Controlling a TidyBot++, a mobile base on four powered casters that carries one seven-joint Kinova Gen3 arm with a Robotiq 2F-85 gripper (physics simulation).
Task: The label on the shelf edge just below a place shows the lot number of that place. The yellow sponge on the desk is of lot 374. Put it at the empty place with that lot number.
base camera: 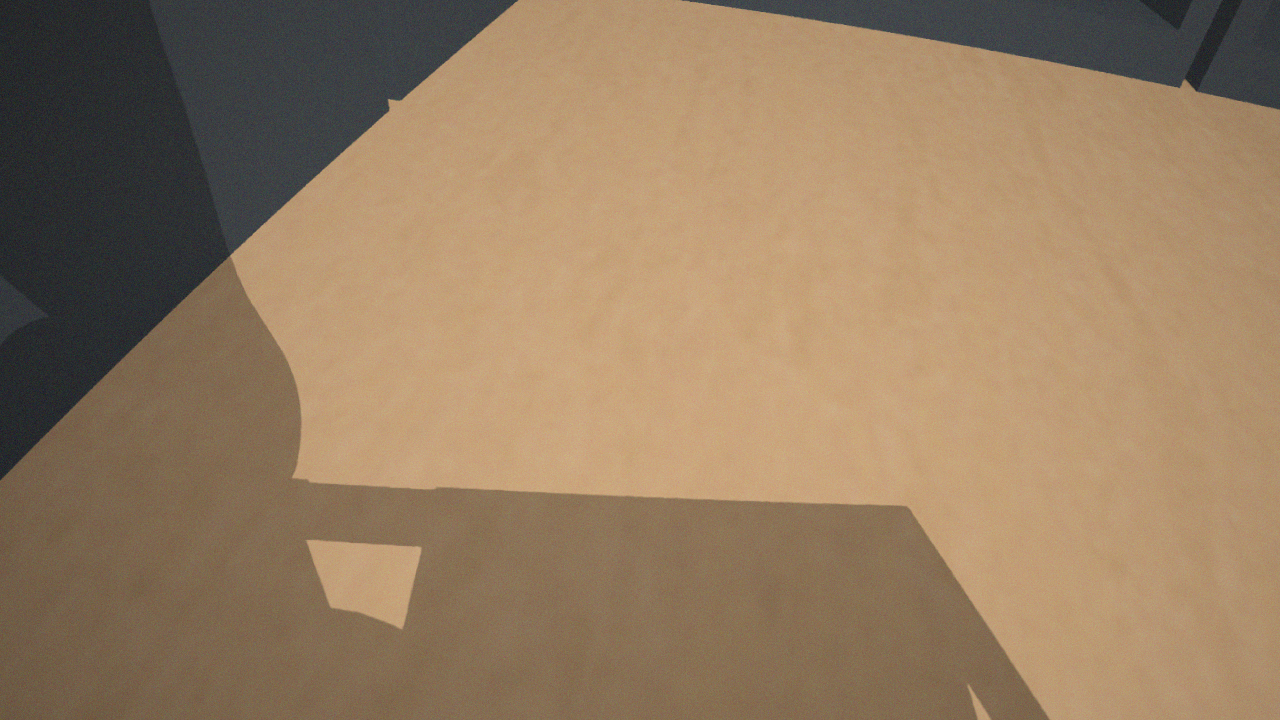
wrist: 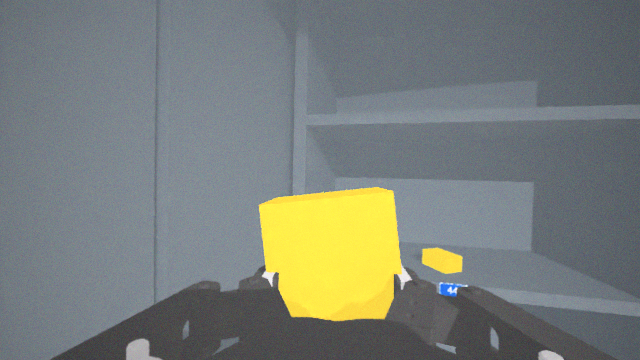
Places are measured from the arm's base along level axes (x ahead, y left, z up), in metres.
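Pixels of known places: gripper, fingertip midpoint: (wrist: 335, 274).
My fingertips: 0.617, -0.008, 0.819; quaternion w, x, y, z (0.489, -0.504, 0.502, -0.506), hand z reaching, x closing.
For each thing: its top centre in the pictures, then the offset to it from my fingertips, as dx, dy, dz. "spot": a spot on its surface instead. Level surfaces: height alone.
- yellow sponge at its top centre: (wrist: 338, 187) -0.007, +0.000, +0.050
- blue label at a spot on its surface: (wrist: 450, 289) spot: +0.590, -0.322, -0.240
- tan floor at its surface level: dz -1.216
The yellow sponge (wrist: 330, 245) is held upright between the fingers of my gripper (wrist: 335, 274) in the wrist view. My gripper is shut on it, in front of a grey shelf unit (wrist: 300, 110). Beyond it on the right, a second, smaller-looking yellow block (wrist: 442, 261) sits on a lower shelf board. A blue label (wrist: 450, 289) is on the shelf edge just below that block; it seems to start with 44, and its right part is hidden by my gripper. A label reading 374 does not show in either view.
A higher shelf board (wrist: 470, 115) crosses the right of the wrist view. A tall grey panel (wrist: 80, 150) stands on the left. In the base camera view, the tan floor (base camera: 716, 268) has a large shadow (base camera: 626, 608) and meets dark grey furniture (base camera: 295, 80) at the upper left.
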